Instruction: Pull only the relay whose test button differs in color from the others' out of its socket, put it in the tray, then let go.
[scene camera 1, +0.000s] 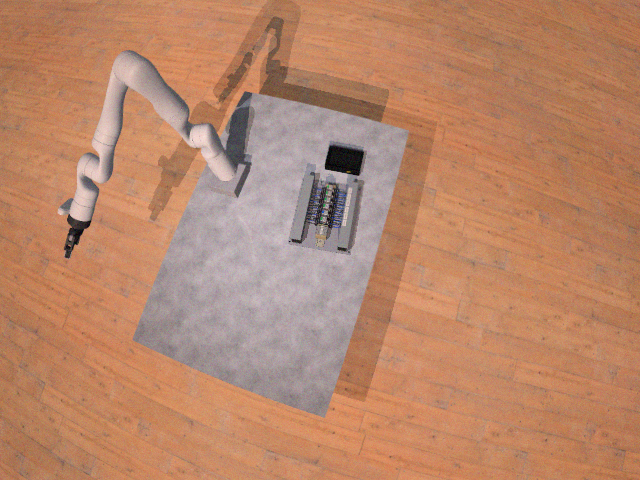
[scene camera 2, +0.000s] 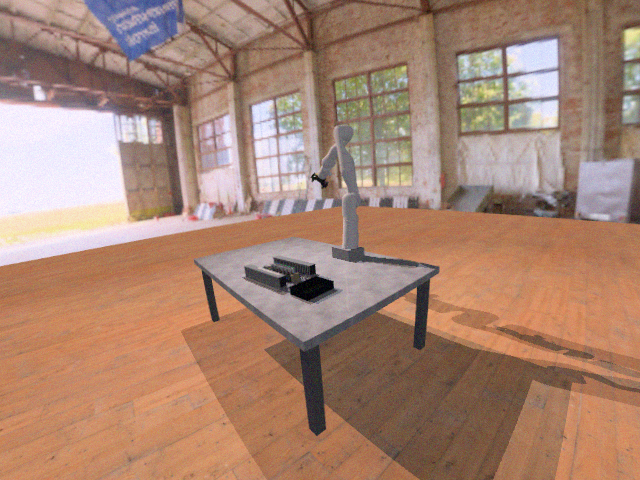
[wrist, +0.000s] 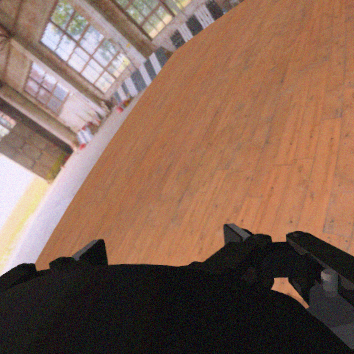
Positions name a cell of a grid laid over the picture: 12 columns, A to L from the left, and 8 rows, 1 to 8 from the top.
Note:
I see my gripper (wrist: F6) and a relay panel (scene camera 1: G5).

